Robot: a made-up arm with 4 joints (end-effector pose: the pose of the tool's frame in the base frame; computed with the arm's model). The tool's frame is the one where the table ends. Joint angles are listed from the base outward.
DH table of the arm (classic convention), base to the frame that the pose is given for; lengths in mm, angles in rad. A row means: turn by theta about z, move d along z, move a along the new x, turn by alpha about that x. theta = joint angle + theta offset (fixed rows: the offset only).
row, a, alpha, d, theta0
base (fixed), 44, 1.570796, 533, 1.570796
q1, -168, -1.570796, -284, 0
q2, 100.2, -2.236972, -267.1, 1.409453
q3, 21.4, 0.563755, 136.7, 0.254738
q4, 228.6, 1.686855, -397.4, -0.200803
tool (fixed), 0, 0, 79.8, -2.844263
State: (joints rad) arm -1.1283 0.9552 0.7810 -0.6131
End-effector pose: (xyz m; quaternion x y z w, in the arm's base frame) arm -0.6137 -0.1153 0.4947 -0.4257 0.1644 0.2394 0.8570
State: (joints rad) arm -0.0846 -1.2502 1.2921 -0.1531
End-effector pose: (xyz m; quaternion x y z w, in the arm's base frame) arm 0.0660 -0.0709 0.2880 -0.2911 -0.3490 -0.7657 0.4552
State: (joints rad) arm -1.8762 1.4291 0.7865 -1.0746
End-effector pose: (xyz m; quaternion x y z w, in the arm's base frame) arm -0.5747 0.0278 0.7235 -0.6280 0.5759 0.1142 0.5108
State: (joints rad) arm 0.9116 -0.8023 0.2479 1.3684
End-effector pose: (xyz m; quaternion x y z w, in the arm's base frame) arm -0.0510 0.5154 0.2891 -0.1626 -0.2837 -0.5884 0.7395
